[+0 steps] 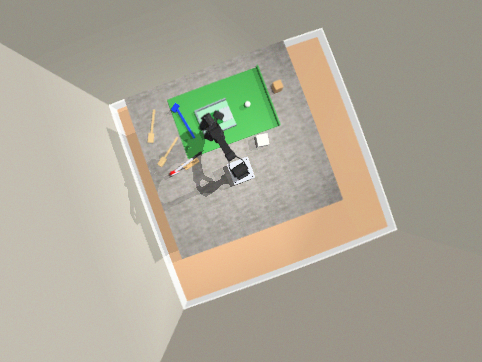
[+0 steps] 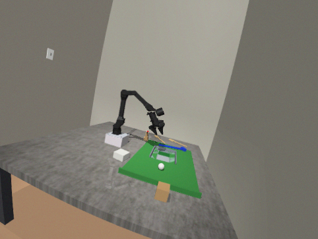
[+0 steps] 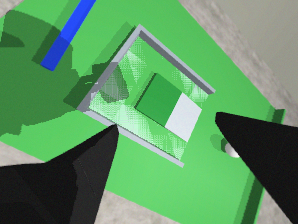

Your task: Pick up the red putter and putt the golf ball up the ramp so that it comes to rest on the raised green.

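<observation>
The red putter is 290 mm to the left of my gripper tip, 180 mm behind it and 90 mm below it. From my gripper tip the other things lie so: tan cube (540 mm to the right, 130 mm below, 130 mm ahead); then white golf ball (280 mm to the right, 140 mm below, 90 mm ahead); then white box (290 mm to the right, 200 mm behind, 140 mm below).
</observation>
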